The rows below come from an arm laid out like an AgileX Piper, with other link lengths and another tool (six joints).
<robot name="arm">
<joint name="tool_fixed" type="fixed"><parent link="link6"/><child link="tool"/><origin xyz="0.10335 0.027 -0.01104" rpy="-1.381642 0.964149 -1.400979"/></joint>
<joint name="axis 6" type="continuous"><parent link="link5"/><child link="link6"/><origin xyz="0.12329 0 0.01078"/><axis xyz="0.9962 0 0.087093"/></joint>
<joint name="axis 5" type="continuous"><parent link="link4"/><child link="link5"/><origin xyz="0 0 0"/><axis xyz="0 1 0"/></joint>
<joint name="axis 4" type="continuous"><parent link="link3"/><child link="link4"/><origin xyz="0.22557 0 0.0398"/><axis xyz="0.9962 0 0.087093"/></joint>
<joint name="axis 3" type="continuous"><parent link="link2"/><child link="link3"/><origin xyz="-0.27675 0 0.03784"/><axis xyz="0 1 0"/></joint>
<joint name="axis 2" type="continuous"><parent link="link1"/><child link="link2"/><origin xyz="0 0 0"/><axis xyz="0 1 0"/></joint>
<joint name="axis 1" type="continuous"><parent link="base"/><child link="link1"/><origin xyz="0 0 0.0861"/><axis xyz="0 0 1"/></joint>
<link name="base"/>
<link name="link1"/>
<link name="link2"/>
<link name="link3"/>
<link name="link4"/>
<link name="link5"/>
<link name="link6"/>
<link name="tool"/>
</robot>
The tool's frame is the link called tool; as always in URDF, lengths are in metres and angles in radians. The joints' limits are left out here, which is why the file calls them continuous.
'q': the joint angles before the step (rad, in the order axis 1, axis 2, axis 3, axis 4, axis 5, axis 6). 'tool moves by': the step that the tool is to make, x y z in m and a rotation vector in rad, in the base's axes. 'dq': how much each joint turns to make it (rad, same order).
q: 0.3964 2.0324 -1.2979 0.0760 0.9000 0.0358
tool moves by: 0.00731 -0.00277 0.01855 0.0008 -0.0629 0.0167
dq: 0.0000 -0.0569 -0.0001 -0.0288 -0.0014 0.0000
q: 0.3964 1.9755 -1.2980 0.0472 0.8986 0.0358
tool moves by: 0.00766 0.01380 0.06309 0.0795 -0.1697 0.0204
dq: 0.0241 -0.1791 0.0020 0.0066 -0.0102 -0.0001
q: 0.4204 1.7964 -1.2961 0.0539 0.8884 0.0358
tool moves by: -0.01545 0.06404 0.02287 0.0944 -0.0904 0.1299
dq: 0.1523 -0.0308 -0.0207 0.0454 -0.0731 -0.0002
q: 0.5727 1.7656 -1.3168 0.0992 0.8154 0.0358
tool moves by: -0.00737 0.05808 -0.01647 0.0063 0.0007 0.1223
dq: 0.1260 0.1331 -0.1214 0.0065 -0.0149 0.0000
